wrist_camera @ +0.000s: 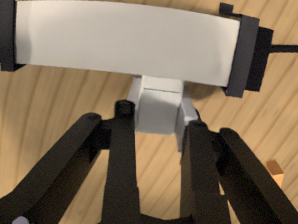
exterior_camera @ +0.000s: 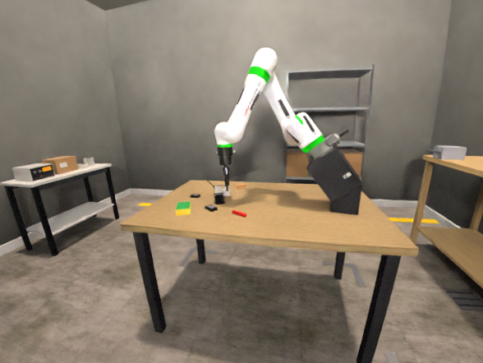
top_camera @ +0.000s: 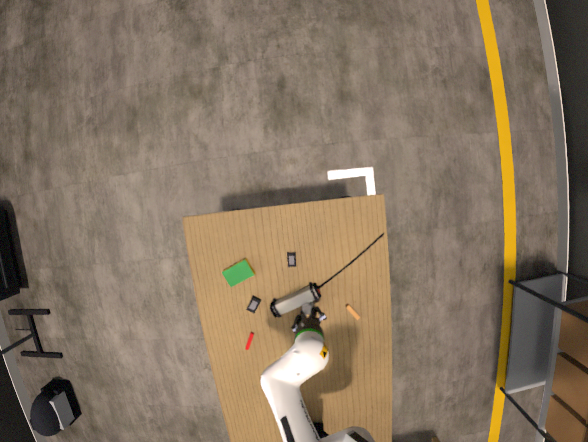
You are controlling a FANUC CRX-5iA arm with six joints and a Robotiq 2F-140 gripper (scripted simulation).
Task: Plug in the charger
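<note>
Right now my hand is 1 cm short of the charger and 1 cm above it.
</note>
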